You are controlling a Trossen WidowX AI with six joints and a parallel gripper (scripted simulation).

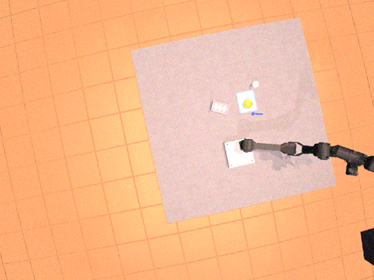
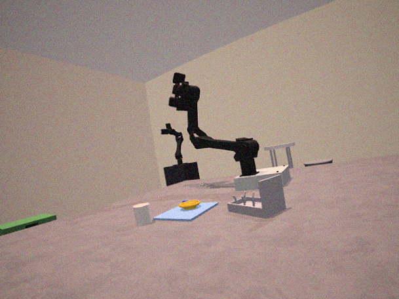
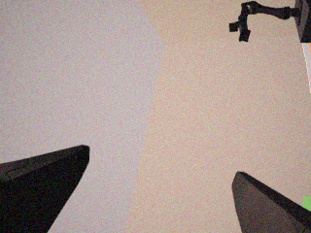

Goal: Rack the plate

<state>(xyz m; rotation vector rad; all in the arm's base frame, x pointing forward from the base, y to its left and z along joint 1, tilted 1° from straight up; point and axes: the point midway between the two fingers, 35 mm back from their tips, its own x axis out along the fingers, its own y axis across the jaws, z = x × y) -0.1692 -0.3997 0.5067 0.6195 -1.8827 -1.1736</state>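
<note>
Now: the yellow plate 55 cm below my gripper tip, 46 cm ahead of it and 33 cm to the left of it. Also, from my gripper tip: white cup: 58 cm ahead, 54 cm below, 26 cm to the left; then grey dish rack: 54 cm below, 53 cm to the left, 48 cm ahead; then light blue mat: 56 cm below, 48 cm ahead, 33 cm to the left.
</note>
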